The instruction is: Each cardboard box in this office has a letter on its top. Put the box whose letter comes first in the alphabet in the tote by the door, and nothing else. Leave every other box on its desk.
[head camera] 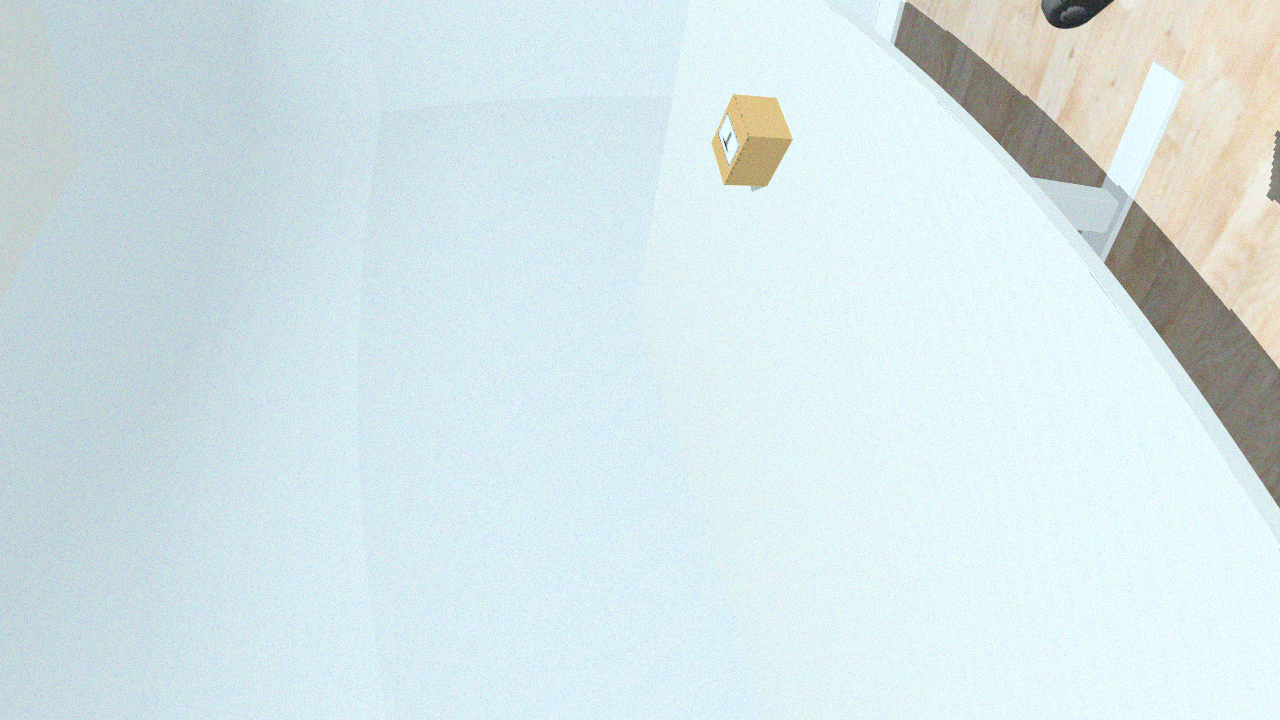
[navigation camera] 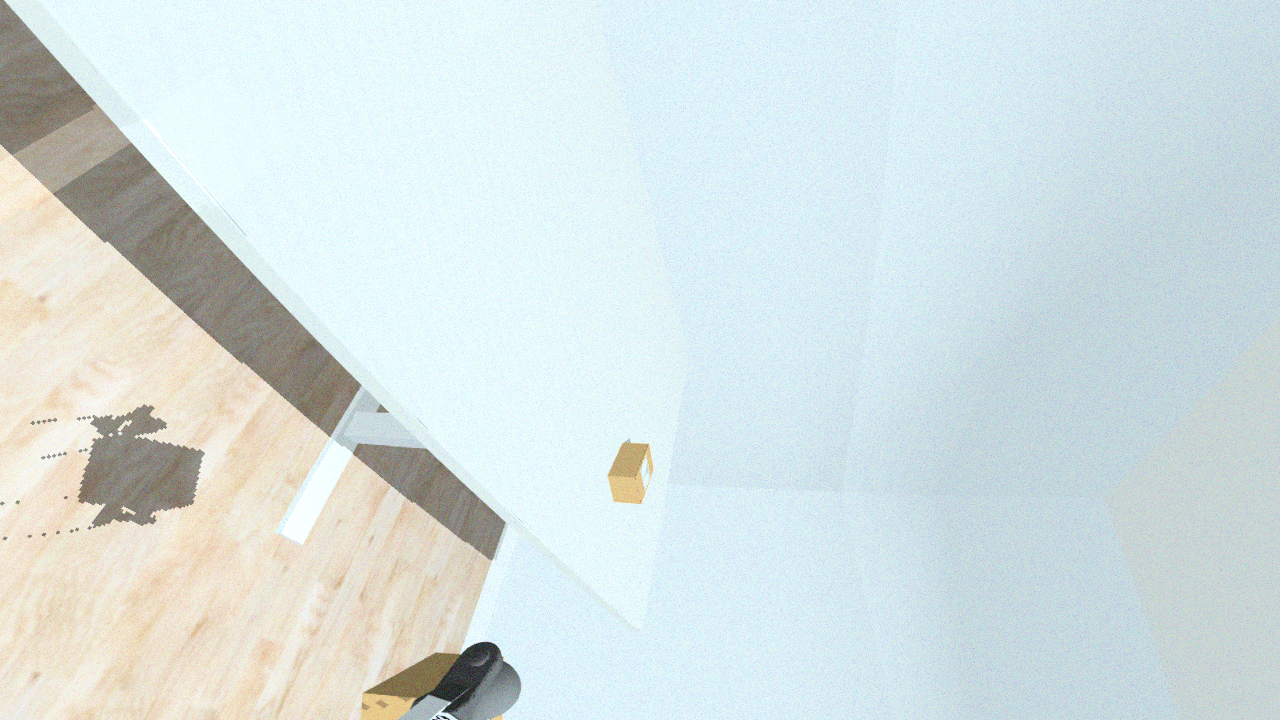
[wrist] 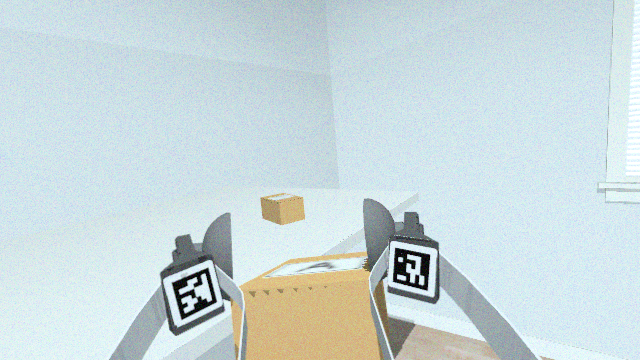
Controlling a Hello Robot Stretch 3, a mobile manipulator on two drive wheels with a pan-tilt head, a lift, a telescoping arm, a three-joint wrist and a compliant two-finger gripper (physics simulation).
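Frame: origin at the robot's base, x left, y ahead, z down, level; millimetres.
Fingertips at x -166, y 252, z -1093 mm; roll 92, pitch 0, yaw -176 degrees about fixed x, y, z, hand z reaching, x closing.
Offsets run from my fingertips to a thing's middle. "pt": to the spot under its first point. Level surfaces: height alone.
My gripper [wrist: 302, 232] [navigation camera: 480, 678] is shut on a cardboard box [wrist: 307, 320] [navigation camera: 413, 677], which sits between the two fingers, upright, with a white label on its top. The label is seen too flat to read its letter surely. Another cardboard box {dx -11, dy +590, dz +118 mm} [head camera: 759, 138] [navigation camera: 630, 474] [wrist: 283, 210] stands on a white desk {dz +143 mm} [head camera: 939, 402] [navigation camera: 402, 223] [wrist: 125, 260], beyond the fingertips in the wrist view and apart from them. Its label letter looks like an H or an I. The tote does not show in these views.
Pale walls meet in a corner [wrist: 331, 125] behind the desk. A window [wrist: 617, 100] is at the right of the wrist view. A white desk leg {pt dx -159, dy +720, dz +1068 mm} [head camera: 1141, 134] [navigation camera: 326, 479] stands on the wood floor {dz +1093 mm} [head camera: 1226, 179] [navigation camera: 223, 573] [wrist: 445, 345]. The desk edge runs close beside the held box.
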